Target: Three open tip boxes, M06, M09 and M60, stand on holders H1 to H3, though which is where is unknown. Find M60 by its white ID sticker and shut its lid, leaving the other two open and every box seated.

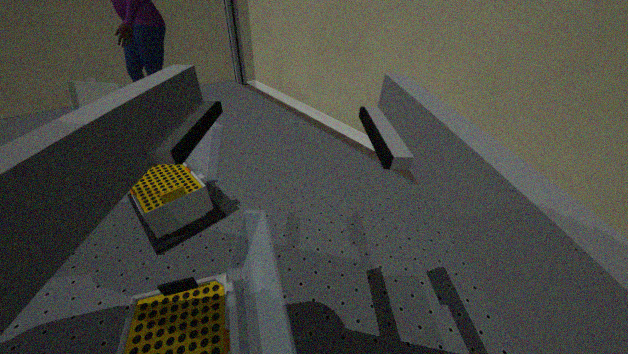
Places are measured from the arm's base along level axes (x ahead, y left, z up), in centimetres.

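Pixels of known places: gripper, fingertip midpoint: (291,91).
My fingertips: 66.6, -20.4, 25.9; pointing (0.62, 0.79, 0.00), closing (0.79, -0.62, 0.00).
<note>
Behind a point stands the place of what it marks, as x, y, z.
A tip box (177,320) {56.5, -16.7, 7.0} with a yellow perforated top and a black front tab is cut off by the bottom edge. Its clear lid (267,285) {62.9, -22.8, 15.6} stands open on its right side. A second tip box (182,212) {60.5, -1.1, 4.7}, pale grey with a yellow top, sits on a dark holder (187,234) {59.8, -2.9, 2.0} at the left, partly behind the left finger. Its clear lid (211,150) {66.9, -0.4, 12.6} stands up behind it. No ID sticker is readable, so I cannot tell which box is which. My gripper (291,91) {66.6, -20.4, 25.9} is shut to its closed stance, with a visible gap between the black pads and nothing in it.
The grey perforated table (320,272) {71.7, -19.1, 1.3} lies below, with finger-shaped shadows at lower right. A beige wall (450,50) with a pale skirting board (310,114) {104.4, 23.4, 0.3} rises behind. A person (142,40) in a purple top stands at the upper left.
</note>
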